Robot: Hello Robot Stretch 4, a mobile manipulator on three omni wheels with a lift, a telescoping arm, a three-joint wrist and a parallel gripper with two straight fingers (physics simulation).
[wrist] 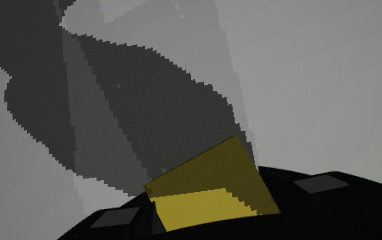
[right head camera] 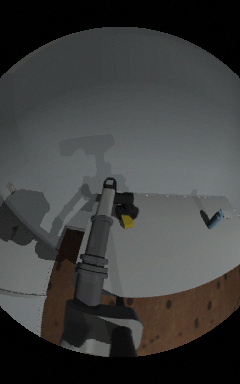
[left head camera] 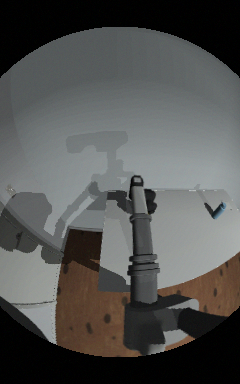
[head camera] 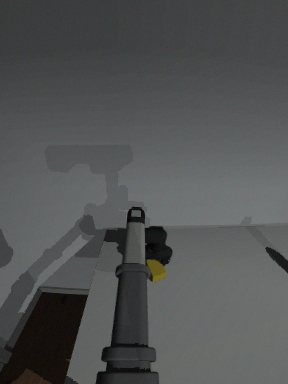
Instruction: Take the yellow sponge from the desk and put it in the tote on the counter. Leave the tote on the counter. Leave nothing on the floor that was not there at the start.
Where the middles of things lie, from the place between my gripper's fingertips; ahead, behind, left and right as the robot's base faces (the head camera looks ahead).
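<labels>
Yellow sponge (wrist: 221,183): 10 mm to the right of my hand, 20 mm behind it, 20 mm above it.
</labels>
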